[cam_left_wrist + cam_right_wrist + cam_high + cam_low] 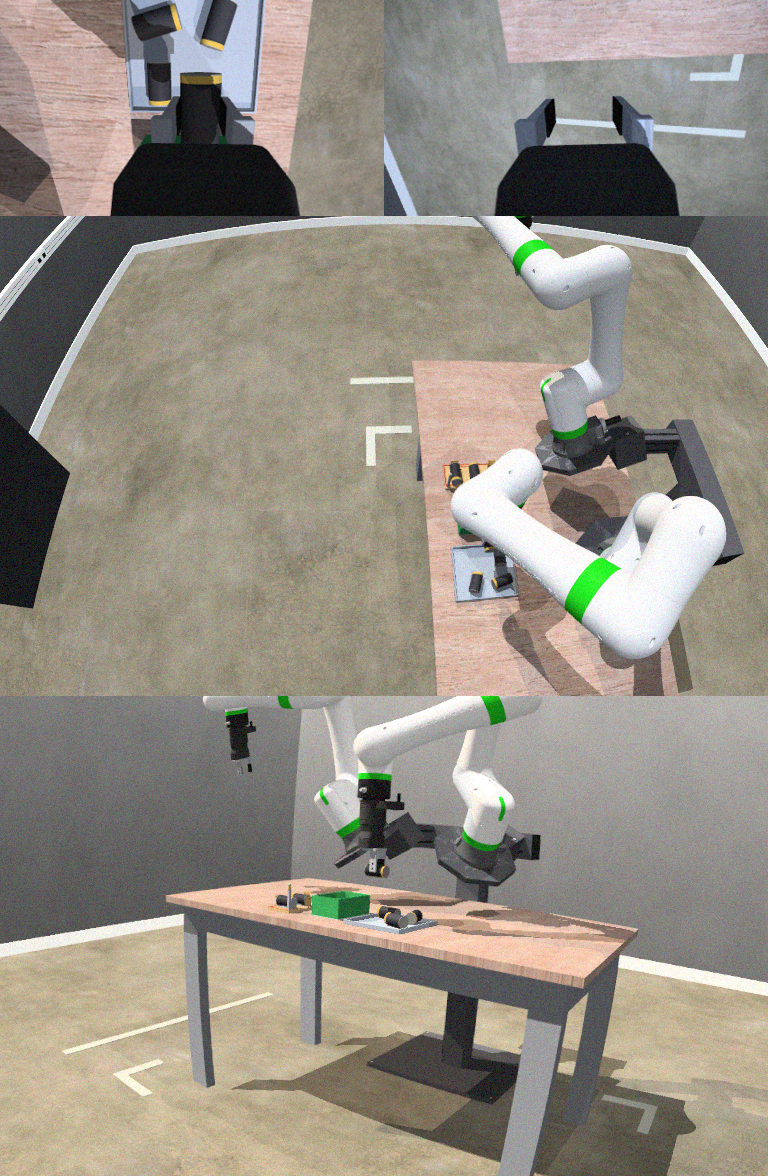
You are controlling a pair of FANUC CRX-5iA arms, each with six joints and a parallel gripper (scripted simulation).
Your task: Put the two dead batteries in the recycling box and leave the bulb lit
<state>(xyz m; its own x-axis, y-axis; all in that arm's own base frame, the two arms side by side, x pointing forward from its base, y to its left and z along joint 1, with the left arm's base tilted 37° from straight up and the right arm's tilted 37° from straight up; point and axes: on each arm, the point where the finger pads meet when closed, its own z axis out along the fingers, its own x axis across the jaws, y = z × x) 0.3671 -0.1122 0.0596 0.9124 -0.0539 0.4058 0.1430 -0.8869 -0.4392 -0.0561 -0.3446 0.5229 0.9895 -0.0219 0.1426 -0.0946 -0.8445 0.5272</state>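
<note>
Now: left hand 50 mm to the right of the grey tray and 160 mm above it. The rest, counted from my left hand: green recycling box: 30 mm behind, 130 mm to the right, 140 mm below.
</note>
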